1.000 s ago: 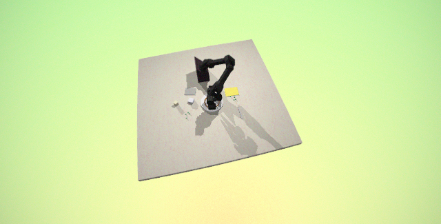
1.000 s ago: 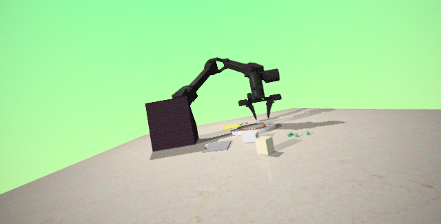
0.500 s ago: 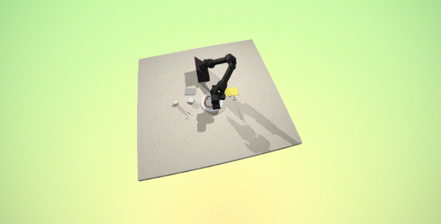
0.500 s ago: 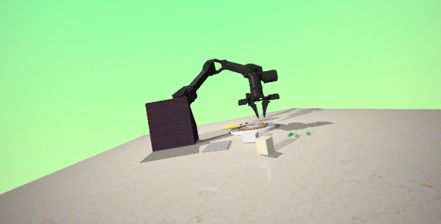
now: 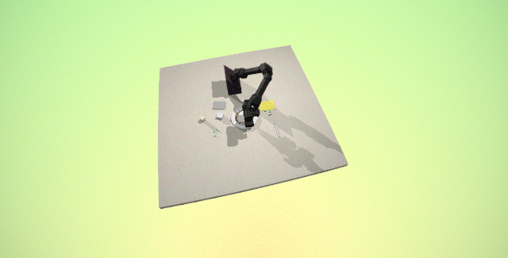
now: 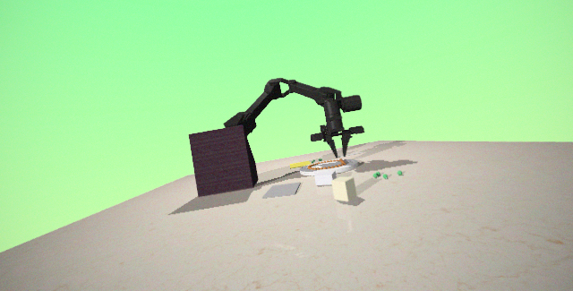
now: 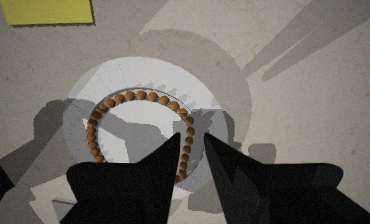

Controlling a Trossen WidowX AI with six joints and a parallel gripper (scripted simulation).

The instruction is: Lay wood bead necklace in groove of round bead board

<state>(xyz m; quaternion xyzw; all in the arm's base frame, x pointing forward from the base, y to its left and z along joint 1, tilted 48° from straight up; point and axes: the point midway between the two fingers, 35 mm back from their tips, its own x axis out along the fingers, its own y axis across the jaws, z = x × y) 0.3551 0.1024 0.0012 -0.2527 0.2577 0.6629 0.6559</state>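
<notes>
The round white bead board lies 6 cm behind my gripper tip, 2 cm to the right of it and 2 cm below it. Also, from my gripper tip: thin white strip: 9 cm ahead, 20 cm to the left, 2 cm below; then yellow card: 14 cm behind, 17 cm to the left, 2 cm below; then grey flat plate: 21 cm behind, 21 cm to the right, 2 cm below.
</notes>
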